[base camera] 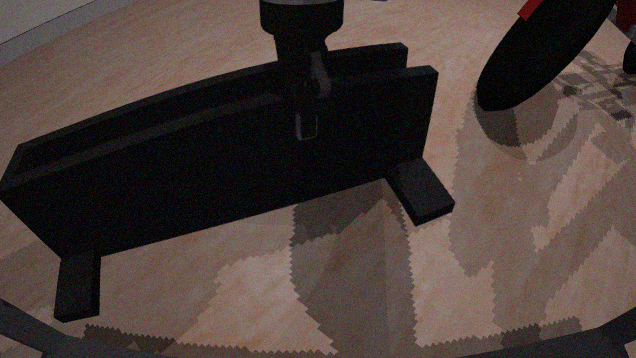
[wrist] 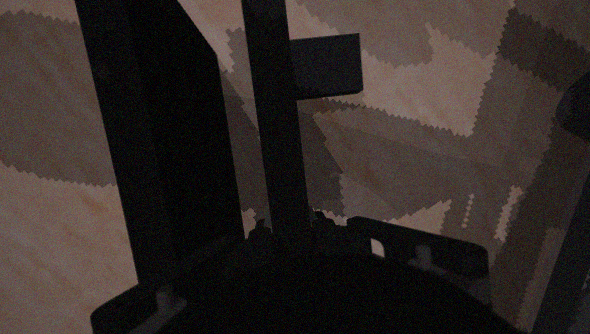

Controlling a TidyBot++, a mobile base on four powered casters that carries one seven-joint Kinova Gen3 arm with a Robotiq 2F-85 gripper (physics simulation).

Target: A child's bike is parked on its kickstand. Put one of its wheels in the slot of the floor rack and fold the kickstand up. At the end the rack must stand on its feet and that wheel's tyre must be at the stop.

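Frame: origin at the arm's base, x ahead, y left, z up, level; millimetres.
Seen in the pictures: gripper, fingertip midpoint: (base camera: 302, 130) (wrist: 290, 221).
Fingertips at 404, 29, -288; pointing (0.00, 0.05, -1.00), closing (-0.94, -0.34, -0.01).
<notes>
Pixels of each thing's middle, then the offset from my fingertips to it, as dx, dy, dz. "pt": a spot on its surface instead.
- black floor rack at the middle of its body: (wrist: 265, 320) (base camera: 215, 152) -2, +107, -28
- black bike wheel at a spot on its surface: (base camera: 535, 60) pt +74, -318, +73
The black floor rack (base camera: 200, 175) (wrist: 276, 125) stands upright with its slot facing up between two long side plates. Its feet show at the near side in the base view. My gripper (base camera: 302, 107) (wrist: 290, 221) points down and is shut on the rack's near side plate, with one finger outside it and the other on the slot side. A black bike wheel (base camera: 535, 60) shows at the upper right of the base view, tilted in the picture and apart from the rack's right end. Most of the bike is out of view, and the kickstand cannot be made out.
A pale wall (base camera: 40, 17) with a grey skirting is at the back left. A dark curved bar (base camera: 540, 345) crosses the bottom of the base view. A dark slanting bar (wrist: 565, 250) shows at the right edge of the wrist view. Shadows lie across the wood floor.
</notes>
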